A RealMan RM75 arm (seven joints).
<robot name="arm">
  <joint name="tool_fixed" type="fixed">
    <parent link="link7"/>
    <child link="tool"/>
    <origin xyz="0 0 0" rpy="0 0 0"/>
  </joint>
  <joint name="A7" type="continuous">
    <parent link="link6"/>
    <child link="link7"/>
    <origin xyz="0 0 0.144" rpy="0 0 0"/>
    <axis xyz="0 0 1"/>
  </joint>
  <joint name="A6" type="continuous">
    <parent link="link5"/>
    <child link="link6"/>
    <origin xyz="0 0 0" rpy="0 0 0"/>
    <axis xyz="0 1 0"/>
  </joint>
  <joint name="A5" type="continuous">
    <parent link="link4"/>
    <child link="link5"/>
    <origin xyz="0 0 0.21" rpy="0 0 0"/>
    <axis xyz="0 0 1"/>
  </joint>
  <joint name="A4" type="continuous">
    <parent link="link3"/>
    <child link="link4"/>
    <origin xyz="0 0 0" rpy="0 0 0"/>
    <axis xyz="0 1 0"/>
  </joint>
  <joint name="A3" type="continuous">
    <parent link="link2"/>
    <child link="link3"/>
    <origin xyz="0 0 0.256" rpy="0 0 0"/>
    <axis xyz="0 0 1"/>
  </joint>
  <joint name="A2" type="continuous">
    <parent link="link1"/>
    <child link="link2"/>
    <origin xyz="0 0 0" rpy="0 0 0"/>
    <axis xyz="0 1 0"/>
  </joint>
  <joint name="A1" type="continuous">
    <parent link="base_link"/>
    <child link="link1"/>
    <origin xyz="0 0 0.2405" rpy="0 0 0"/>
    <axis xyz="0 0 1"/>
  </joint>
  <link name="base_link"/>
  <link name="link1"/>
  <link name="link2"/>
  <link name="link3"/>
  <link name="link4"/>
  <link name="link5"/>
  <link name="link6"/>
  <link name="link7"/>
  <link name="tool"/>
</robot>
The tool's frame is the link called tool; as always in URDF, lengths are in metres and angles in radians. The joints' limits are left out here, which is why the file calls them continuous.
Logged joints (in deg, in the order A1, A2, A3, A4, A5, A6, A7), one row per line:
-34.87, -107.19, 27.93, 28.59, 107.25, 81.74, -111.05
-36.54, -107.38, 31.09, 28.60, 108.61, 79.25, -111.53
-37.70, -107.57, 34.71, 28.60, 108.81, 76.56, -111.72
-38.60, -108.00, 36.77, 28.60, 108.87, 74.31, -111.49
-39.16, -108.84, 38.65, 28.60, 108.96, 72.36, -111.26
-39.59, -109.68, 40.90, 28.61, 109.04, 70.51, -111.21
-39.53, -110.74, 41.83, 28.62, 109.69, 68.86, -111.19
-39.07, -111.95, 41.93, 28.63, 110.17, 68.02, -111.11
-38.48, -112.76, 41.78, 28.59, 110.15, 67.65, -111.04
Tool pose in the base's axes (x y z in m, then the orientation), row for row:
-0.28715, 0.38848, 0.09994, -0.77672, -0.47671, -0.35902, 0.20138
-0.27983, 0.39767, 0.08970, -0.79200, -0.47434, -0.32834, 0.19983
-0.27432, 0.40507, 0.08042, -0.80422, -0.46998, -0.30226, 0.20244
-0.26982, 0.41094, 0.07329, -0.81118, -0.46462, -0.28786, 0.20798
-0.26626, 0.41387, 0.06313, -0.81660, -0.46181, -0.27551, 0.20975
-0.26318, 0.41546, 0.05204, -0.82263, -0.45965, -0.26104, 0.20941
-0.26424, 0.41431, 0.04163, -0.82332, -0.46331, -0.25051, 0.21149
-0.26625, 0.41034, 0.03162, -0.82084, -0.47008, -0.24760, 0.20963
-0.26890, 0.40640, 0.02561, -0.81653, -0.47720, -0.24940, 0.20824
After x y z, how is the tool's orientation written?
As a quaternion, x y z w.
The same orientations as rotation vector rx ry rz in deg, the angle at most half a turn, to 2 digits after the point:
-124.31, -76.29, -57.46
-126.86, -75.98, -52.59
-128.64, -75.17, -48.35
-129.37, -74.10, -45.91
-130.11, -73.58, -43.90
-131.09, -73.25, -41.60
-131.06, -73.75, -39.88
-130.79, -74.90, -39.45
-130.20, -76.09, -39.77

